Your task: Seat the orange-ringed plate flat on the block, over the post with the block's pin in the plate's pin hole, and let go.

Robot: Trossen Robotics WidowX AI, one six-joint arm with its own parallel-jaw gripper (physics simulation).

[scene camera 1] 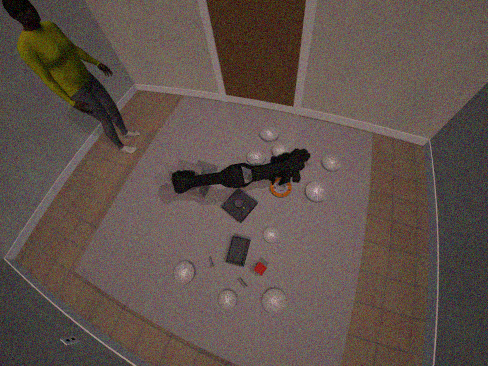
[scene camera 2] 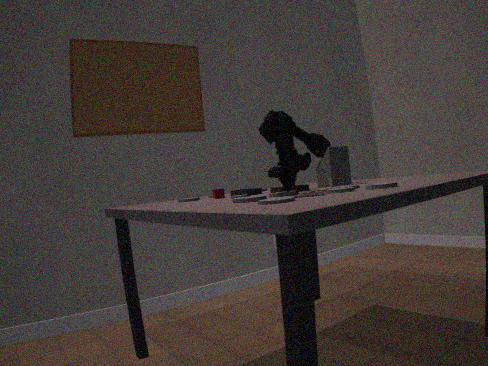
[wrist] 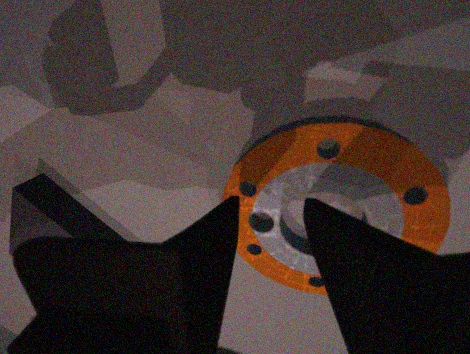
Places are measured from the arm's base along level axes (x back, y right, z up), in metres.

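Pixels of known places: gripper, fingertip midpoint: (scene camera 1: 275,184) (scene camera 2: 290,189) (wrist: 271,205); arm's base at its link origin: (scene camera 1: 189,177) (scene camera 2: 330,158).
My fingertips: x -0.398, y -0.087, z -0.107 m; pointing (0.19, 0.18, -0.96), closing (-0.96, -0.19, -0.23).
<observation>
For each thing: its top centre in the pictures, then the offset to it from my fingertips. "pt": a spot on its surface instead.
- orange-ringed plate at its top centre: (wrist: 321,227) (scene camera 2: 283,192) (scene camera 1: 280,186) dx -0.027, dy +0.007, dz -0.005 m
- dark square block at its top centre: (wrist: 51,282) (scene camera 2: 288,182) (scene camera 1: 238,203) dx +0.154, dy +0.138, dz +0.021 m
- round post at a spot on its surface: (scene camera 1: 239,202) pt dx +0.151, dy +0.135, dz +0.021 m
- small yellowish pin at a spot on its surface: (scene camera 1: 244,207) pt dx +0.124, dy +0.151, dz +0.011 m
- dark tray at its top centre: (scene camera 2: 245,189) (scene camera 1: 237,250) dx +0.108, dy +0.352, dz +0.008 m
- red cube at its top centre: (scene camera 2: 218,189) (scene camera 1: 260,268) dx -0.003, dy +0.406, dz +0.023 m
The orange-ringed plate (scene camera 1: 281,194) (wrist: 372,145) lies flat on the table, with a pale inner disc, a central hole and several small holes. My gripper (scene camera 1: 282,180) (scene camera 2: 288,186) (wrist: 271,205) points down at the plate, its fingers partly open with nothing between them. In the wrist view the left fingertip overlaps the plate's left rim and the right fingertip overlaps the central hole; the exact height is hard to tell. The dark square block (scene camera 1: 240,215) lies apart from the plate, nearer the arm's base, with a round post (scene camera 1: 239,202) and a small yellowish pin (scene camera 1: 244,207).
Pale round discs (scene camera 1: 315,191) (scene camera 1: 330,162) (scene camera 1: 271,234) lie around the plate. A dark tray (scene camera 1: 238,250), a red cube (scene camera 1: 260,268) and two small grey bars (scene camera 1: 242,282) (scene camera 1: 211,261) are farther off. A tall grey box (scene camera 2: 340,166) shows behind the arm. A person (scene camera 1: 60,60) stands beyond the table.
</observation>
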